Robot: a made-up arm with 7 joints.
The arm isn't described. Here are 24 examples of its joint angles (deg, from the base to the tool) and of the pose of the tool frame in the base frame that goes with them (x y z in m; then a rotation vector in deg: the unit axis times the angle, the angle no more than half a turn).
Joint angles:
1: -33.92 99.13 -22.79 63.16 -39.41 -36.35 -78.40
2: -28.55 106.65 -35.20 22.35 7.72 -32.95 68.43
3: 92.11 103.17 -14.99 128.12 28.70 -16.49 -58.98
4: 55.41 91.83 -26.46 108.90 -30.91 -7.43 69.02
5: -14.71 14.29 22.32 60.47 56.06 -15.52 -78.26
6: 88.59 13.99 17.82 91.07 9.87 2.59 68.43
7: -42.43 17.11 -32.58 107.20 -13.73 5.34 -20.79
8: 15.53 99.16 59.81 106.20 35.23 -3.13 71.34
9: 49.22 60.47 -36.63 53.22 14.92 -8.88 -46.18
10: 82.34 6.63 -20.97 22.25 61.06 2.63 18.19
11: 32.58 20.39 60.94 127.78 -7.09 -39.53 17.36
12: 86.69 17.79 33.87 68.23 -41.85 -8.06 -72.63
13: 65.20 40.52 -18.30 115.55 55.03 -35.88 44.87
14: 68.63 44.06 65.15 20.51 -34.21 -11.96 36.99
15: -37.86 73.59 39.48 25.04 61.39 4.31 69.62
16: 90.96 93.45 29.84 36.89 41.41 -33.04 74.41
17: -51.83 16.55 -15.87 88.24 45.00 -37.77 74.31
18: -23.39 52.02 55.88 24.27 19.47 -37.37 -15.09
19: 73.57 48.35 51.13 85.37 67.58 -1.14 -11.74
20: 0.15 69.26 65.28 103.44 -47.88 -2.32 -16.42
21: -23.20 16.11 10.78 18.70 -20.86 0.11 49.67
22: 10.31 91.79 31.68 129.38 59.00 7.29 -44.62
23: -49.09 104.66 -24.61 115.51 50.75 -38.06 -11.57
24: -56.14 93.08 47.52 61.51 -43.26 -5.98 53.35
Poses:
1: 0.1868 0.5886 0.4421 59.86 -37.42 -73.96
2: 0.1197 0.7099 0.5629 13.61 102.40 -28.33
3: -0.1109 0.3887 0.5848 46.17 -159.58 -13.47
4: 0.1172 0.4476 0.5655 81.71 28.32 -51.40
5: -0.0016 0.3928 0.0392 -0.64 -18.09 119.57
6: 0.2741 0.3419 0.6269 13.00 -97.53 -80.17
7: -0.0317 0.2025 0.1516 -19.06 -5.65 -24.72
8: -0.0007 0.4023 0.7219 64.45 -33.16 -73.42
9: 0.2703 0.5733 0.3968 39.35 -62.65 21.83
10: 0.5405 0.2512 0.4369 -72.79 -49.72 -23.55
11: 0.0711 0.3986 0.3820 71.28 -117.21 -4.15
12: 0.3014 0.4521 0.5341 14.80 -121.34 103.40
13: 0.2092 0.3108 0.5247 -3.64 -108.24 -119.28
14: 0.2854 0.6408 0.3273 -19.63 -60.79 12.28
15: 0.0210 0.7302 0.3863 -36.11 -14.06 4.29
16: -0.1559 0.6793 0.5391 53.38 -106.53 -17.52
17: -0.1218 0.2385 0.1237 -85.97 -20.17 -53.12
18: -0.1022 0.6765 0.2498 34.54 -43.06 54.87
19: 0.0884 0.5942 0.5168 -58.84 -157.34 6.51
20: 0.0254 0.5018 0.5898 113.08 -67.48 23.50
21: -0.1627 0.3773 -0.0385 -49.28 68.81 -7.47
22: 0.0677 0.3894 0.6369 8.38 -92.67 -15.67
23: 0.1588 0.4284 0.3660 -28.28 2.08 -45.44
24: 0.2420 0.6231 0.4908 60.94 70.14 -35.47
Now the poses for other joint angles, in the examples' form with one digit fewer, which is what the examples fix.
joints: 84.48 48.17 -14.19 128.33 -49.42 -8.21 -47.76
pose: 0.083 0.332 0.559 -69.7 148.6 -6.9
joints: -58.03 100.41 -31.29 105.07 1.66 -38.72 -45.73
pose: 0.128 0.465 0.330 -5.0 -5.5 -61.6
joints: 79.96 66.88 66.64 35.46 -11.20 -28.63 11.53
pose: 0.034 0.720 0.442 17.9 -118.7 53.7
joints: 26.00 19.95 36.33 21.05 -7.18 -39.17 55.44
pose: 0.236 0.433 0.044 -30.6 -30.8 -27.5
